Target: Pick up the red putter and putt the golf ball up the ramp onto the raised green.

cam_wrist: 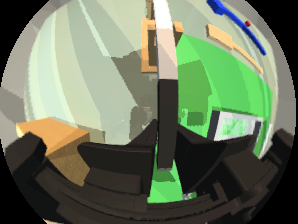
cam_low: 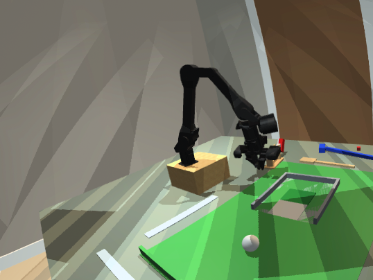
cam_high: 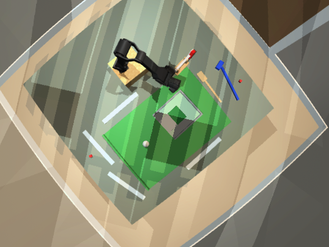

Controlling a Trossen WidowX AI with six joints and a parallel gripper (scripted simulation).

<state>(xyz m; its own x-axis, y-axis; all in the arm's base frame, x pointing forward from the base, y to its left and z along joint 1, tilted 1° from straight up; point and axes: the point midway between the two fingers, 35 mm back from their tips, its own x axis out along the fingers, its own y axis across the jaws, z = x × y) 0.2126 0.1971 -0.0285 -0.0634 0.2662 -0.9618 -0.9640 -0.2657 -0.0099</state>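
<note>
Right now the red putter is 40 mm behind my gripper tip, 110 mm to the left of it and 30 mm above it. Round my gripper tip: blue putter: 200 mm ahead, 350 mm to the left, 20 mm below; white golf ball: 280 mm ahead, 340 mm to the right, 10 mm below; wooden rack: 40 mm behind, 130 mm to the left.
</note>
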